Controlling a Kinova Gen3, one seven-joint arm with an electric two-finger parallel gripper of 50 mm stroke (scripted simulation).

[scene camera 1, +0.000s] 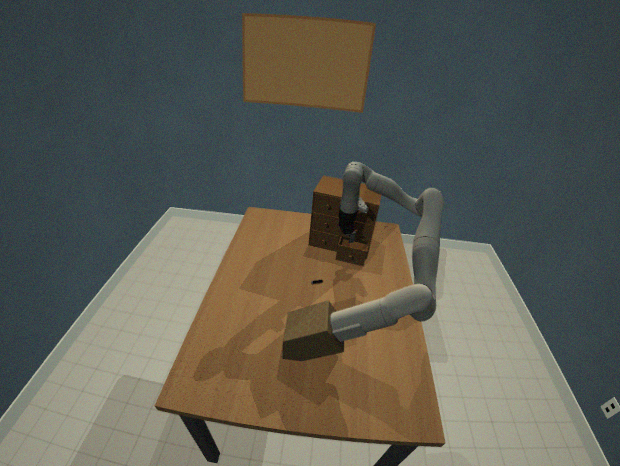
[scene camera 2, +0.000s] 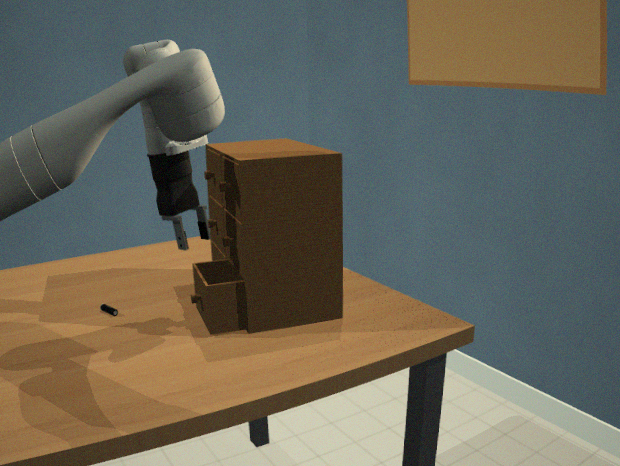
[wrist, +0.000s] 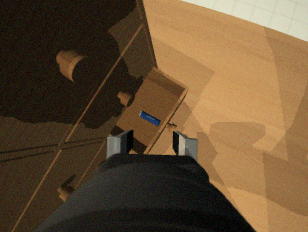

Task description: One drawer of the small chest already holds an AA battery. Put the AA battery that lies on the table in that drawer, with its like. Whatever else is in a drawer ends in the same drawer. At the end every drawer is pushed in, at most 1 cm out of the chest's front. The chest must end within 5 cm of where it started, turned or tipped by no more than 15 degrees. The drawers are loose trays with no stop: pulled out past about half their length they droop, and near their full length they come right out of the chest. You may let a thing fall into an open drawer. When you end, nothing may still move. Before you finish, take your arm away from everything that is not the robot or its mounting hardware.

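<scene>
The gripper (scene camera 2: 195,243) shares the scene with a wooden chest (scene camera 2: 291,201). The wrist view also shows the gripper (wrist: 152,139), while scene camera 1 gives another sight of the chest (scene camera 1: 329,186).
</scene>
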